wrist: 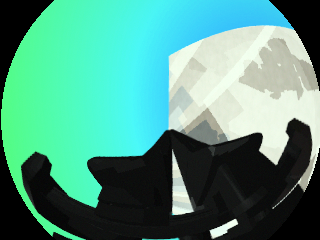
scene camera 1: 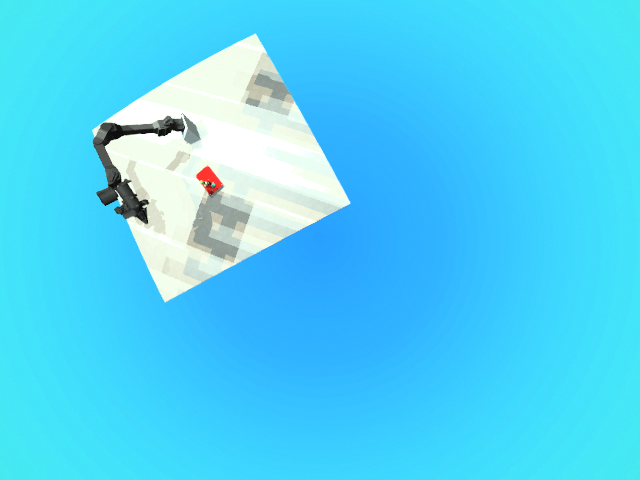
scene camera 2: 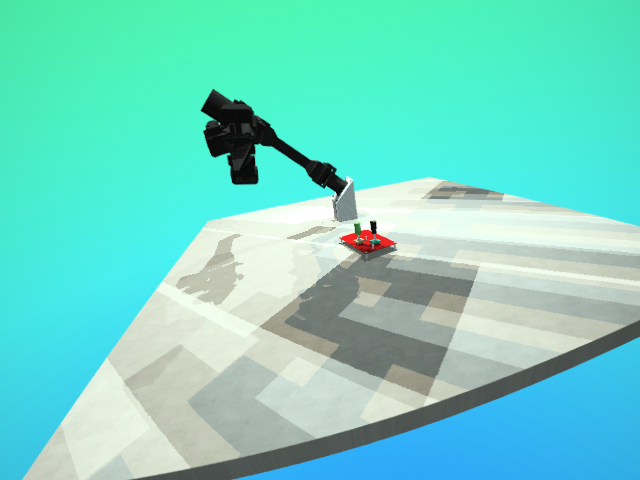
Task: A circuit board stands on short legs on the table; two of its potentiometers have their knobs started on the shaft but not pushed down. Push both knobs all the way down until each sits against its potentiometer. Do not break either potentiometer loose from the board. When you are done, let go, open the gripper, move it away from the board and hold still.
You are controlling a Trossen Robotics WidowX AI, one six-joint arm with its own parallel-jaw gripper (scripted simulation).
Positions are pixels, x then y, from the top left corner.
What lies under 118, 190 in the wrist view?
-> My gripper.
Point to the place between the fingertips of my gripper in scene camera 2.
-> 236, 172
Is my gripper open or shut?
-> Shut.
